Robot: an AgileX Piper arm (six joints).
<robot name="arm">
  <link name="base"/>
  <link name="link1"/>
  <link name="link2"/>
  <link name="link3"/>
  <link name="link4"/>
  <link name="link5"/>
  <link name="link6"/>
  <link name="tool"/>
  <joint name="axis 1" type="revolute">
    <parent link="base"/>
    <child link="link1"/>
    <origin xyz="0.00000 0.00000 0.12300" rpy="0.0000 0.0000 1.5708"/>
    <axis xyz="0 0 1"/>
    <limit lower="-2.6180" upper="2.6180"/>
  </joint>
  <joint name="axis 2" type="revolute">
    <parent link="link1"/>
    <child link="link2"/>
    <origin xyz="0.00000 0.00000 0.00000" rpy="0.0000 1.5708 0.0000"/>
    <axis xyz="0 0 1"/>
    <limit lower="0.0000" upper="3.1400"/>
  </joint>
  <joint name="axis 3" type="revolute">
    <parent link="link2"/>
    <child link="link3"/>
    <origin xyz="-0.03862 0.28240 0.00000" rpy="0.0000 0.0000 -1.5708"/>
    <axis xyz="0 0 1"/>
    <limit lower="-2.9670" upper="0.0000"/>
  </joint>
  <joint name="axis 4" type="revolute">
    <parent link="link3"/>
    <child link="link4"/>
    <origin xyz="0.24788 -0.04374 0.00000" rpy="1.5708 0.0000 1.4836"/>
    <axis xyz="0 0 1"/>
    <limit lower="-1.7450" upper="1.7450"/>
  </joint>
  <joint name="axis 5" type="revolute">
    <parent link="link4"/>
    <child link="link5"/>
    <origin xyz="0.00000 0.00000 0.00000" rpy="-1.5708 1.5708 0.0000"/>
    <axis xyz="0 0 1"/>
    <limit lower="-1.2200" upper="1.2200"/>
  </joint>
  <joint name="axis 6" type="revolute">
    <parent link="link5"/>
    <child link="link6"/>
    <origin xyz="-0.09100 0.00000 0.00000" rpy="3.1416 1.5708 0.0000"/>
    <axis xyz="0 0 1"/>
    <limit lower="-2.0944" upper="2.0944"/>
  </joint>
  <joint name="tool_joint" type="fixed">
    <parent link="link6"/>
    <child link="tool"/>
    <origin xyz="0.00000 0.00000 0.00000" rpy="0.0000 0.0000 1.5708"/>
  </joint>
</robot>
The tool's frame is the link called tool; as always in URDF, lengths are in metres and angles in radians.
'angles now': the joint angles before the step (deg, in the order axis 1, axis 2, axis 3, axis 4, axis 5, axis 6). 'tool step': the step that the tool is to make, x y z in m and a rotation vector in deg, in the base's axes. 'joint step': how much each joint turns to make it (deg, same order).
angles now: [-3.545, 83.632, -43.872, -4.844, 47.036, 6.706]
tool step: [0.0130, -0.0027, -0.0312, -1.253, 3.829, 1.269]
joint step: [0.052, 7.472, 0.003, -2.280, -3.712, 0.509]
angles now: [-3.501, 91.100, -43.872, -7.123, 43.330, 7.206]
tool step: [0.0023, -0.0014, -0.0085, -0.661, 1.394, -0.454]
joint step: [-0.007, 2.016, -0.065, -1.209, -0.483, 1.330]
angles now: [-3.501, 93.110, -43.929, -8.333, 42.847, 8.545]
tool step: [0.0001, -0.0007, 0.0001, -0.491, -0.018, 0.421]
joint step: [0.009, -0.003, -0.001, -0.693, -0.037, 0.076]
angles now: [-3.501, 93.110, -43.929, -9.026, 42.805, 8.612]
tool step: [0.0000, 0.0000, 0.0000, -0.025, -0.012, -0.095]
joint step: [0.011, 0.000, 0.002, -0.045, 0.000, 0.138]
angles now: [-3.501, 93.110, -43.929, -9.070, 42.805, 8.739]
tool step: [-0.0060, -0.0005, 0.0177, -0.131, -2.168, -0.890]
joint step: [-0.182, -4.082, -0.005, 0.252, 1.973, 0.315]
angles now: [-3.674, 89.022, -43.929, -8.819, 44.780, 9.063]
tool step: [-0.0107, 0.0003, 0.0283, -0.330, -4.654, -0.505]
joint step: [-0.059, -6.755, -0.015, 0.194, 2.137, 0.071]
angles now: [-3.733, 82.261, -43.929, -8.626, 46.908, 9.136]
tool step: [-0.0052, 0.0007, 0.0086, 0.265, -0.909, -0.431]
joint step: [-0.005, -2.205, 0.003, 0.506, 1.325, -0.007]
